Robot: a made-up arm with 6 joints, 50 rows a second.
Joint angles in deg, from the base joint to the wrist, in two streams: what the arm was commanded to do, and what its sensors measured. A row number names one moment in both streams.
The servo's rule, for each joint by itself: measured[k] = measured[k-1] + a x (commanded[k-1-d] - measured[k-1]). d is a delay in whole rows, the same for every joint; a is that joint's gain. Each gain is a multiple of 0.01, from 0.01 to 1. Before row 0 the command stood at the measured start. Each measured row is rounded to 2 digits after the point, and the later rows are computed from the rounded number. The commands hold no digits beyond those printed.
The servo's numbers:
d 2
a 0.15 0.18 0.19 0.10 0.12 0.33
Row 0, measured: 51.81, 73.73, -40.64, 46.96, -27.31, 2.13
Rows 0 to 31, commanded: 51.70, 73.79, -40.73, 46.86, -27.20, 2.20; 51.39, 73.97, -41.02, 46.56, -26.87, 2.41; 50.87, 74.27, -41.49, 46.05, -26.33, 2.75; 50.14, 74.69, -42.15, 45.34, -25.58, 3.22; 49.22, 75.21, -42.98, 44.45, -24.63, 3.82; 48.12, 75.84, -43.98, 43.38, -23.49, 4.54; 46.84, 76.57, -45.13, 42.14, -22.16, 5.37; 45.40, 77.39, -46.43, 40.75, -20.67, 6.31; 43.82, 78.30, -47.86, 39.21, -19.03, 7.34; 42.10, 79.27, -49.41, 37.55, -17.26, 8.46; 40.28, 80.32, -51.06, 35.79, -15.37, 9.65; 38.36, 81.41, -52.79, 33.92, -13.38, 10.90; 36.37, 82.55, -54.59, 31.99, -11.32, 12.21; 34.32, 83.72, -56.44, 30.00, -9.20, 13.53; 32.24, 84.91, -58.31, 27.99, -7.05, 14.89; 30.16, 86.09, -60.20, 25.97, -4.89, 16.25; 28.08, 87.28, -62.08, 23.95, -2.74, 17.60; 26.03, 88.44, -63.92, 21.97, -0.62, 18.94; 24.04, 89.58, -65.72, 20.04, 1.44, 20.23; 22.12, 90.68, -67.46, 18.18, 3.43, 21.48; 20.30, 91.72, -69.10, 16.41, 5.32, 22.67; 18.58, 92.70, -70.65, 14.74, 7.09, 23.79; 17.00, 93.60, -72.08, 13.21, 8.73, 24.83; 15.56, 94.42, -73.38, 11.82, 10.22, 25.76; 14.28, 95.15, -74.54, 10.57, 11.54, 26.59; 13.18, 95.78, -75.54, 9.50, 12.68, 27.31; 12.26, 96.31, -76.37, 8.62, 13.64, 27.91; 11.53, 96.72, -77.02, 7.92, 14.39, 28.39; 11.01, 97.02, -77.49, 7.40, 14.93, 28.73; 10.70, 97.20, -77.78, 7.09, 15.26, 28.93; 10.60, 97.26, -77.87, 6.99, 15.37, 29.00; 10.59, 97.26, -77.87, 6.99, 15.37, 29.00
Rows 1 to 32, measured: 51.81, 73.73, -40.64, 46.96, -27.31, 2.13; 51.81, 73.73, -40.64, 46.96, -27.31, 2.13; 51.79, 73.74, -40.66, 46.95, -27.30, 2.15; 51.73, 73.78, -40.73, 46.91, -27.25, 2.24; 51.60, 73.87, -40.87, 46.82, -27.14, 2.41; 51.38, 74.02, -41.11, 46.67, -26.95, 2.68; 51.06, 74.23, -41.47, 46.45, -26.67, 3.06; 50.62, 74.52, -41.95, 46.14, -26.29, 3.55; 50.05, 74.89, -42.55, 45.74, -25.79, 4.15; 49.35, 75.34, -43.29, 45.24, -25.18, 4.86; 48.52, 75.87, -44.16, 44.64, -24.44, 5.68; 47.56, 76.48, -45.16, 43.93, -23.58, 6.60; 46.47, 77.17, -46.28, 43.12, -22.59, 7.61; 45.25, 77.93, -47.52, 42.20, -21.48, 8.70; 43.92, 78.76, -48.86, 41.18, -20.26, 9.86; 42.48, 79.65, -50.30, 40.06, -18.93, 11.07; 40.94, 80.60, -51.82, 38.85, -17.50, 12.33; 39.32, 81.59, -53.41, 37.56, -15.99, 13.62; 37.63, 82.61, -55.06, 36.20, -14.40, 14.93; 35.89, 83.66, -56.74, 34.78, -12.75, 16.25; 34.11, 84.73, -58.45, 33.31, -11.05, 17.56; 32.31, 85.80, -60.16, 31.80, -9.31, 18.85; 30.51, 86.87, -61.86, 30.26, -7.55, 20.11; 28.72, 87.92, -63.53, 28.71, -5.79, 21.32; 26.96, 88.94, -65.15, 27.16, -4.05, 22.48; 25.25, 89.93, -66.71, 25.63, -2.34, 23.56; 23.60, 90.87, -68.20, 24.12, -0.67, 24.56; 22.04, 91.75, -69.59, 22.66, 0.93, 25.47; 20.57, 92.57, -70.88, 21.26, 2.46, 26.28; 19.21, 93.32, -72.05, 19.93, 3.89, 26.98; 17.98, 93.99, -73.08, 18.68, 5.21, 27.56; 16.89, 94.57, -73.97, 17.52, 6.42, 28.01
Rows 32 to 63, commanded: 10.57, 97.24, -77.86, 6.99, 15.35, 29.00; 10.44, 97.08, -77.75, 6.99, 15.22, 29.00; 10.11, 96.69, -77.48, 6.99, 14.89, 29.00; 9.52, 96.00, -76.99, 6.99, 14.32, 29.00; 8.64, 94.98, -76.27, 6.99, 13.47, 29.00; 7.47, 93.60, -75.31, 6.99, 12.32, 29.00; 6.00, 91.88, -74.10, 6.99, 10.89, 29.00; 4.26, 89.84, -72.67, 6.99, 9.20, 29.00; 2.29, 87.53, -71.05, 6.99, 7.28, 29.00; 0.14, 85.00, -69.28, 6.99, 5.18, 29.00; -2.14, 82.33, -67.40, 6.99, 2.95, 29.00; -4.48, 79.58, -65.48, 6.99, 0.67, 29.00; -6.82, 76.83, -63.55, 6.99, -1.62, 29.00; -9.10, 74.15, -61.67, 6.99, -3.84, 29.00; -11.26, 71.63, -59.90, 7.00, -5.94, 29.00; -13.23, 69.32, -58.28, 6.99, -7.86, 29.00; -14.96, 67.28, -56.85, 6.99, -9.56, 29.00; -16.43, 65.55, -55.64, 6.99, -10.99, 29.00; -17.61, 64.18, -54.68, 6.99, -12.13, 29.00; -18.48, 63.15, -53.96, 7.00, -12.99, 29.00; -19.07, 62.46, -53.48, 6.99, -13.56, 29.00; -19.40, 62.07, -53.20, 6.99, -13.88, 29.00; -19.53, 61.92, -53.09, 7.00, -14.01, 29.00; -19.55, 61.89, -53.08, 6.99, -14.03, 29.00; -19.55, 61.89, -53.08, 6.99, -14.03, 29.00; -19.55, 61.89, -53.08, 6.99, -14.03, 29.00; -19.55, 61.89, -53.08, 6.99, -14.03, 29.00; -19.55, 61.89, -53.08, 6.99, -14.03, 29.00; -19.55, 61.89, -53.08, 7.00, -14.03, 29.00; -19.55, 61.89, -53.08, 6.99, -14.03, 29.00; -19.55, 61.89, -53.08, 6.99, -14.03, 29.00; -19.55, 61.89, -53.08, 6.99, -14.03, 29.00
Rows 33 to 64, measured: 15.95, 95.05, -74.71, 16.47, 7.49, 28.34; 15.15, 95.45, -75.31, 15.52, 8.44, 28.56; 14.46, 95.77, -75.79, 14.67, 9.27, 28.71; 13.86, 96.01, -76.16, 13.90, 9.98, 28.81; 13.30, 96.13, -76.41, 13.21, 10.57, 28.87; 12.73, 96.11, -76.52, 12.59, 11.02, 28.91; 12.12, 95.91, -76.47, 12.03, 11.31, 28.94; 11.42, 95.49, -76.25, 11.53, 11.43, 28.96; 10.61, 94.84, -75.84, 11.08, 11.37, 28.97; 9.66, 93.94, -75.24, 10.67, 11.11, 28.98; 8.55, 92.79, -74.44, 10.30, 10.65, 28.99; 7.29, 91.39, -73.46, 9.97, 9.99, 28.99; 5.88, 89.76, -72.31, 9.67, 9.15, 28.99; 4.33, 87.93, -71.01, 9.40, 8.13, 28.99; 2.66, 85.93, -69.59, 9.16, 6.96, 28.99; 0.90, 83.81, -68.09, 8.94, 5.66, 28.99; -0.92, 81.62, -66.53, 8.75, 4.27, 28.99; -2.77, 79.41, -64.96, 8.57, 2.81, 28.99; -4.60, 77.23, -63.42, 8.41, 1.33, 28.99; -6.37, 75.13, -61.94, 8.27, -0.15, 28.99; -8.06, 73.16, -60.56, 8.14, -1.59, 28.99; -9.62, 71.36, -59.31, 8.03, -2.96, 28.99; -11.04, 69.76, -58.20, 7.93, -4.23, 28.99; -12.29, 68.38, -57.25, 7.84, -5.39, 28.99; -13.38, 67.22, -56.46, 7.76, -6.42, 28.99; -14.31, 66.26, -55.82, 7.68, -7.33, 28.99; -15.10, 65.47, -55.30, 7.61, -8.13, 28.99; -15.77, 64.83, -54.88, 7.55, -8.84, 28.99; -16.34, 64.30, -54.54, 7.49, -9.46, 28.99; -16.82, 63.87, -54.26, 7.44, -10.01, 28.99; -17.23, 63.51, -54.04, 7.40, -10.49, 28.99; -17.58, 63.22, -53.86, 7.36, -10.91, 28.99
